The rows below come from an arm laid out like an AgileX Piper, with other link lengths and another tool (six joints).
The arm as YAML. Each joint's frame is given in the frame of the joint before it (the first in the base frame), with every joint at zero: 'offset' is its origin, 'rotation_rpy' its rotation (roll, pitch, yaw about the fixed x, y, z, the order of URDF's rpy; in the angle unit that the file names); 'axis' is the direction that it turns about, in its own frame. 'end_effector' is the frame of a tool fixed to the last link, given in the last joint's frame.
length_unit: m
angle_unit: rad
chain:
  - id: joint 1
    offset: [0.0, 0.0, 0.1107]
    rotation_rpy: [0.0, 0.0, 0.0]
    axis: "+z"
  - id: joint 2
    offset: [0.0, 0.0, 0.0]
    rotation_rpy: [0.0, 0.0, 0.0]
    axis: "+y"
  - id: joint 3
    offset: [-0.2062, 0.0, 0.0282]
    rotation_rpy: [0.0, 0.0, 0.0]
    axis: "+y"
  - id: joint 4
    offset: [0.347, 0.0, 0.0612]
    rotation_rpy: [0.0, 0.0, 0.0]
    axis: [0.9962, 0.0, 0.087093]
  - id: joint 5
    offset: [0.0, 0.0, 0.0]
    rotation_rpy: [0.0, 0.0, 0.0]
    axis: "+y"
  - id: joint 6
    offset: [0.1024, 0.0, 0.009]
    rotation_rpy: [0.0, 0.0, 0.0]
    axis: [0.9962, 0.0, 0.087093]
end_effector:
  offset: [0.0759, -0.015, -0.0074]
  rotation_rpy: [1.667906, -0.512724, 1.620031]
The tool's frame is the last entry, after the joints.
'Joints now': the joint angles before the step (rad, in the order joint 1, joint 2, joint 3, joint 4, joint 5, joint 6). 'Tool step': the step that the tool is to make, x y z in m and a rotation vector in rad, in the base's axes. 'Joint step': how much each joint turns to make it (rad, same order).
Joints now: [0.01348, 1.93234, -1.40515, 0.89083, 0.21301, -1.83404]
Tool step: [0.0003, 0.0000, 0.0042, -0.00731, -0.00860, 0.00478]
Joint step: [-0.00010, -0.00697, 0.00007, 0.00068, -0.00001, -0.00969]
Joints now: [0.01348, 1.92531, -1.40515, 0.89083, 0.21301, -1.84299]
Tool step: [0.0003, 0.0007, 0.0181, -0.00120, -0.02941, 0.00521]
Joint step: [0.00009, -0.03188, 0.00023, 0.00004, 0.00456, -0.00366]
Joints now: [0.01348, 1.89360, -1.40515, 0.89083, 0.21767, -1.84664]
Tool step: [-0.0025, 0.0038, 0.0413, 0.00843, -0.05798, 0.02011]
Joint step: [0.00005, -0.07535, -0.00027, -0.00052, 0.02771, 0.00055]
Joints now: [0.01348, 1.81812, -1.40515, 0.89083, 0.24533, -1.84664]
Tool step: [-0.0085, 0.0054, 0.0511, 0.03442, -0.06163, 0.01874]
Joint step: [0.00002, -0.09748, -0.00024, -0.01072, 0.04360, 0.03929]
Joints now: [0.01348, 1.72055, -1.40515, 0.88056, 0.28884, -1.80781]
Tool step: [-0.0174, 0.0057, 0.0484, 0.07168, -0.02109, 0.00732]
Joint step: [0.00013, -0.10819, -0.00010, -0.08284, 0.07226, 0.16022]
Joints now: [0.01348, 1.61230, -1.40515, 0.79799, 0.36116, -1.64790]
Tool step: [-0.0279, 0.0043, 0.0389, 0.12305, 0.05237, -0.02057]
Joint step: [-0.00010, -0.11645, 0.00019, -0.14541, 0.11748, 0.29549]
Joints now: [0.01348, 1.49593, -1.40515, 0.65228, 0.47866, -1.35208]
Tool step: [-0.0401, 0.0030, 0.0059, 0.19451, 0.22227, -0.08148]
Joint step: [0.00001, -0.09667, 0.00026, -0.17532, 0.22284, 0.44176]
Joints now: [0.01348, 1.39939, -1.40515, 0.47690, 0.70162, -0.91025]
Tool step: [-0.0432, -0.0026, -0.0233, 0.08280, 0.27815, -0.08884]
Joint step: [0.00014, -0.05907, 0.02484, -0.12372, 0.24736, 0.29254]
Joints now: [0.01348, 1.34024, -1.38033, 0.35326, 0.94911, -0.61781]
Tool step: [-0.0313, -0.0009, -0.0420, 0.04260, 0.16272, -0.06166]
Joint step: [0.00008, -0.07326, 0.14181, -0.02337, 0.06631, 0.11199]
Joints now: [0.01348, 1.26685, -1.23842, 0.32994, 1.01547, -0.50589]
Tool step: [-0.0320, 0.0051, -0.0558, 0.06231, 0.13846, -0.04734]
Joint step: [0.00002, -0.08009, 0.20065, 0.03304, 0.00006, 0.05910]
